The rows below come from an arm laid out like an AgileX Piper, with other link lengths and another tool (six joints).
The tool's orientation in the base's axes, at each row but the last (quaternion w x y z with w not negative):
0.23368, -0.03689, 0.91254, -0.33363
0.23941, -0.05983, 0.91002, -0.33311
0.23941, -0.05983, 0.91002, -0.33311
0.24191, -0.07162, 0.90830, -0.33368
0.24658, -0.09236, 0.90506, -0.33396
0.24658, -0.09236, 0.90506, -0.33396
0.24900, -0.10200, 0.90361, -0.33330
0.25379, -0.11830, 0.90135, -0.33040
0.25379, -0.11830, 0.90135, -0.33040
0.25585, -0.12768, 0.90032, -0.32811
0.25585, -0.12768, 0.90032, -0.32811
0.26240, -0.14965, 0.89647, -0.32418
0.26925, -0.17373, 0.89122, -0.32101
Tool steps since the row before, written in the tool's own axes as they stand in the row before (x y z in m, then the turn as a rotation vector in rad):
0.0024, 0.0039, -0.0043, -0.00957, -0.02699, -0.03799
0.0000, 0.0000, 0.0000, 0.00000, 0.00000, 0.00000
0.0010, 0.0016, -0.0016, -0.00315, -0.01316, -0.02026
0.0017, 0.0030, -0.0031, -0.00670, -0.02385, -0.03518
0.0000, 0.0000, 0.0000, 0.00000, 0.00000, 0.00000
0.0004, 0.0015, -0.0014, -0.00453, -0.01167, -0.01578
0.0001, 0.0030, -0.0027, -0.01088, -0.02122, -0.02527
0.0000, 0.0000, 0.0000, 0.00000, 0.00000, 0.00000
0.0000, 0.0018, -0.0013, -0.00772, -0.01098, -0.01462
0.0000, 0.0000, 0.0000, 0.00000, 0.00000, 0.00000
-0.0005, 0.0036, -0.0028, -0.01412, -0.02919, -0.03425
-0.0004, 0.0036, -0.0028, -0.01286, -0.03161, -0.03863
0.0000, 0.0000, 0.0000, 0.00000, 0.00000, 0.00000
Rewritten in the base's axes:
-0.0037, 0.0050, -0.0005, -0.01103, 0.00371, 0.04613
0.0000, 0.0000, 0.0000, 0.00000, 0.00000, 0.00000
-0.0016, 0.0019, -0.0004, -0.00754, 0.00240, 0.02304
-0.0029, 0.0036, -0.0005, -0.01204, 0.00376, 0.04114
0.0000, 0.0000, 0.0000, 0.00000, 0.00000, 0.00000
-0.0011, 0.0018, -0.0002, -0.00409, 0.00146, 0.01967
-0.0015, 0.0037, -0.0002, -0.00340, 0.00169, 0.03454
0.0000, 0.0000, 0.0000, 0.00000, 0.00000, 0.00000
-0.0008, 0.0021, -0.0003, -0.00082, 0.00250, 0.01967
0.0000, 0.0000, 0.0000, 0.00000, 0.00000, 0.00000
-0.0013, 0.0044, -0.0003, -0.00503, 0.00166, 0.04687
-0.0016, 0.0043, -0.0004, -0.00831, 0.00151, 0.05085
0.0000, 0.0000, 0.0000, 0.00000, 0.00000, 0.00000

